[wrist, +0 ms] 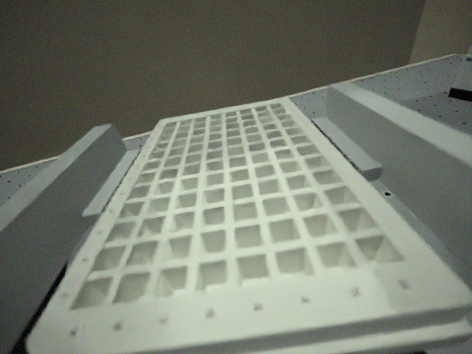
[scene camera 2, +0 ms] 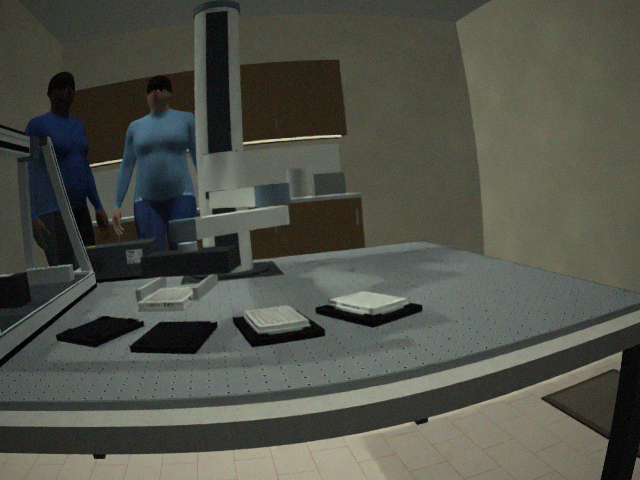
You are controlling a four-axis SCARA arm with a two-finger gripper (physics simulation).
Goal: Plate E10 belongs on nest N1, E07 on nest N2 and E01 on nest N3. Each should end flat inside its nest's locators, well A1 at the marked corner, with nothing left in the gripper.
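Where they show: gripper, between the fingertips: (wrist: 222, 124) (scene camera 2: 165, 295); arm's base, origin of its link: (scene camera 2: 230, 276).
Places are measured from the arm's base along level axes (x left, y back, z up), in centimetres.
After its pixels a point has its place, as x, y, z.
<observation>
My gripper (scene camera 2: 173, 294) @[-12.5, -74.5, 9.7] (wrist: 222, 124) @[-12.5, -74.5, 9.7] is shut on a white well plate (scene camera 2: 164, 299) @[-12.7, -75.3, 9.2] (wrist: 245, 192) @[-12.0, -70.1, 8.9], held level above the table behind the two bare nests. Its front label is too small to read surely. In the scene view, a flat black nest (scene camera 2: 100, 330) @[-28.4, -66.7, 2.5] at far left and a second black nest (scene camera 2: 174, 337) @[-12.1, -74.9, 2.5] beside it hold no plate. A white plate (scene camera 2: 276, 318) @[5.8, -73.3, 3.8] lies on a third black nest (scene camera 2: 258, 339) @[1.9, -80.0, 2.4]. Another white plate (scene camera 2: 368, 301) @[22.6, -69.7, 3.8] lies on a fourth black nest (scene camera 2: 373, 319) @[21.1, -77.2, 2.5] at right. Nest numbers, plate names and corner marks cannot be read.
The perforated table (scene camera 2: 465, 310) @[38.3, -78.4, 1.3] extends around the nests. A framed enclosure (scene camera 2: 64, 206) @[-52.1, -10.0, 27.7] stands at the left edge. A dark box (scene camera 2: 121, 258) @[-36.4, 3.5, 8.5] and the arm's column (scene camera 2: 218, 93) @[0.2, -7.7, 55.7] stand behind. Two people (scene camera 2: 61, 144) (scene camera 2: 162, 155) stand beyond the table.
</observation>
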